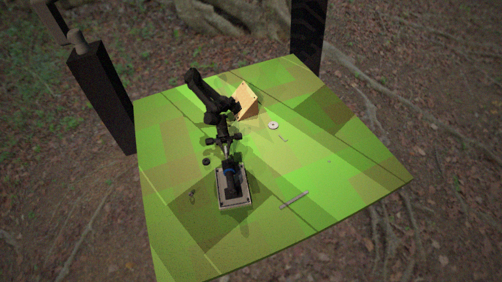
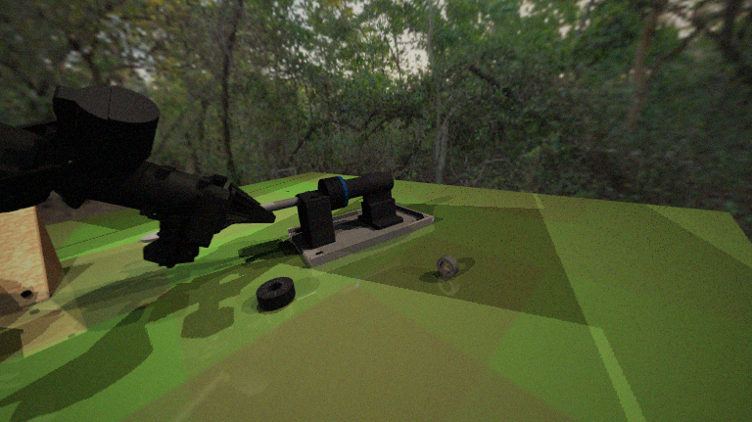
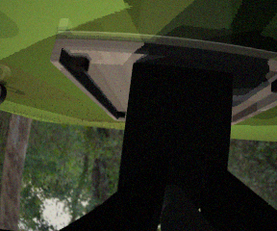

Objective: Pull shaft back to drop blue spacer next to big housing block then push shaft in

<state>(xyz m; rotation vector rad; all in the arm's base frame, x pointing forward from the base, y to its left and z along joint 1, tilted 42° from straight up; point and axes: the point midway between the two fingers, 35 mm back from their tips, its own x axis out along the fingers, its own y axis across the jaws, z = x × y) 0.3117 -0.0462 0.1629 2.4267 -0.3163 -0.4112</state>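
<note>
The grey shaft lies 5 cm ahead of my gripper tip, 1 cm to the right of it and 2 cm above it. Round my gripper tip: black ring: 4 cm behind, 11 cm to the right, 5 cm below; then blue spacer: 11 cm ahead, 1 cm to the right, 2 cm above.
</note>
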